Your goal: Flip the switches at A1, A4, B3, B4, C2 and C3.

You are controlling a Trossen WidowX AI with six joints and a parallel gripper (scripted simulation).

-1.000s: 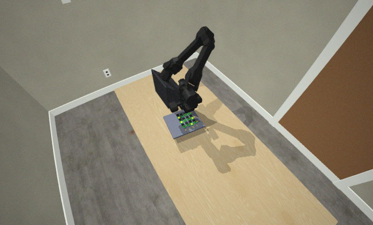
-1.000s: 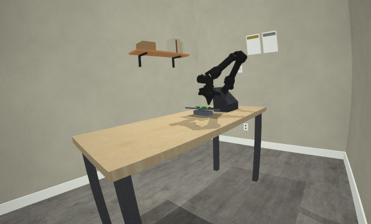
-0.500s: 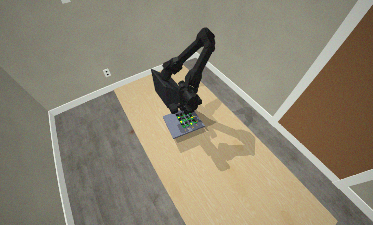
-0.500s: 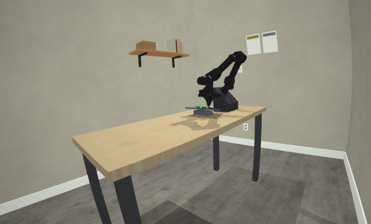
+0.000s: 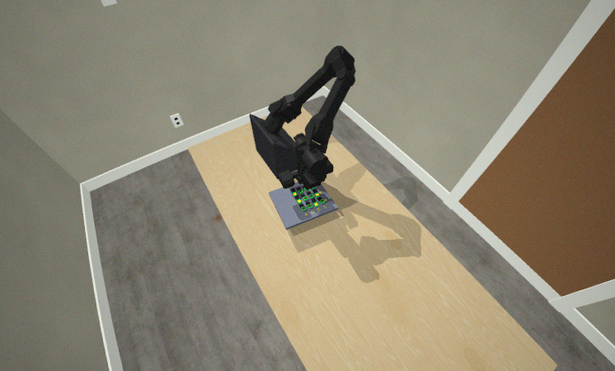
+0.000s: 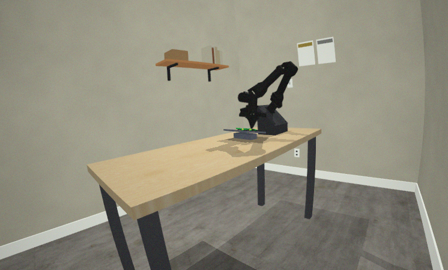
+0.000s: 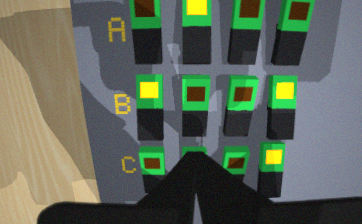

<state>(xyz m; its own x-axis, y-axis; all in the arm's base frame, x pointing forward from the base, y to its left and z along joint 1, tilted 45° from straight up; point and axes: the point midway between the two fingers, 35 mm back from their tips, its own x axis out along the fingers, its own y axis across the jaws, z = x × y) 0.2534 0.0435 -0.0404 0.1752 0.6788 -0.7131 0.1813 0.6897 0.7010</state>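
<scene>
Now: the switch B3 4 cm below my hand, 3 cm to the right of it and 3 cm ahead of it. Round my hand: switch B2 (4 cm below, 3 cm ahead, 1 cm to the right); switch B1 (4 cm below, 4 cm ahead, 2 cm to the left); switch B4 (5 cm to the right, 4 cm below, 2 cm ahead).
</scene>
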